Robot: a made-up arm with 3 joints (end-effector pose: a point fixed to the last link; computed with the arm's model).
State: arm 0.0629 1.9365 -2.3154
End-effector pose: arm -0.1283 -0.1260 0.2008 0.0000 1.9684 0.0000
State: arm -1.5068 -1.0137 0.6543
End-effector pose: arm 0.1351 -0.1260 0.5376 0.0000 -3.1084 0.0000
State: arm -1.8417 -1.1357 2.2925
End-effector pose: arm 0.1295 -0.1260 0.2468 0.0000 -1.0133 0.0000
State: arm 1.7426 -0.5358 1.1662
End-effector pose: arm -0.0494 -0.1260 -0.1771 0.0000 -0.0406 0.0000
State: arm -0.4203 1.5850 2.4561
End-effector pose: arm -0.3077 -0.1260 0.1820 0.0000 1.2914 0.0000
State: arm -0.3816 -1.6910 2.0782
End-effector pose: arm 0.0186 -0.1260 0.2781 0.0000 -2.1324 0.0000
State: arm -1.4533 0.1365 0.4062
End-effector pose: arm -0.2122 -0.1260 0.5698 0.0000 1.7230 0.0000
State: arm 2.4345 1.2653 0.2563
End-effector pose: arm 0.3016 -0.1260 0.3527 0.0000 2.8397 0.0000
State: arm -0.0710 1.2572 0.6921
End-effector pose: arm -0.2183 -0.1260 -0.1069 0.0000 -0.4941 0.0000
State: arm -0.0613 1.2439 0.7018
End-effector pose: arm -0.2204 -0.1260 -0.1077 0.0000 -0.4808 0.0000
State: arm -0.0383 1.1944 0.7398
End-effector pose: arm -0.2321 -0.1260 -0.1072 0.0000 -0.4163 0.0000
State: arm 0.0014 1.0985 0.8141
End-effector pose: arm -0.2552 -0.1260 -0.1028 0.0000 -0.2858 0.0000
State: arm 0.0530 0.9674 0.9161
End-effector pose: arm -0.2849 -0.1260 -0.0916 0.0000 -0.1043 0.0000
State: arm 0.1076 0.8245 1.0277
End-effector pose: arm -0.3130 -0.1260 -0.0735 0.0000 0.0956 0.0000
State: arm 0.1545 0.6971 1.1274
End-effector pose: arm -0.3337 -0.1260 -0.0526 0.0000 0.2758 0.0000
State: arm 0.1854 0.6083 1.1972
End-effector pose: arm -0.3455 -0.1260 -0.0354 0.0000 0.4035 0.0000
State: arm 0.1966 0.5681 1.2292
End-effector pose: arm -0.3506 -0.1260 -0.0261 0.0000 0.4645 0.0000
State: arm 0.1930 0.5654 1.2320
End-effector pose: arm -0.3519 -0.1260 -0.0239 0.0000 0.4736 0.0000
